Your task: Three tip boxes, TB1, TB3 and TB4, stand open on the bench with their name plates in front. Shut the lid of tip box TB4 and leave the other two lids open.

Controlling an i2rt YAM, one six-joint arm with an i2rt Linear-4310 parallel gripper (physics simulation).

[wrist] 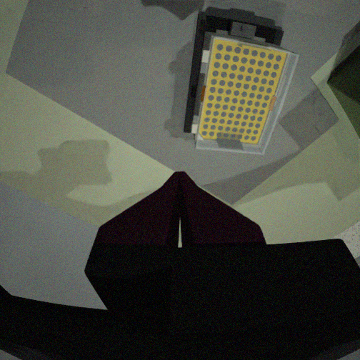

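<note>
A tip box with a yellow, round-holed rack stands at the upper right of the wrist view. Its clear lid lies over the rack, which looks pale and greyish through it, and appears down; whether a small gap remains at its edge I cannot tell. A dark base shows along the box's left and top sides. No readable name plate shows, so I cannot tell which box this is. My gripper is shut and empty, its dark red fingertips together below and left of the box, apart from it. Two other tip boxes are not seen clearly.
A dark green object stands at the right edge. The bench is grey with pale, light-coloured patches. Shadows fall at the left and at the top edge. A speckled pale surface shows at the lower right edge.
</note>
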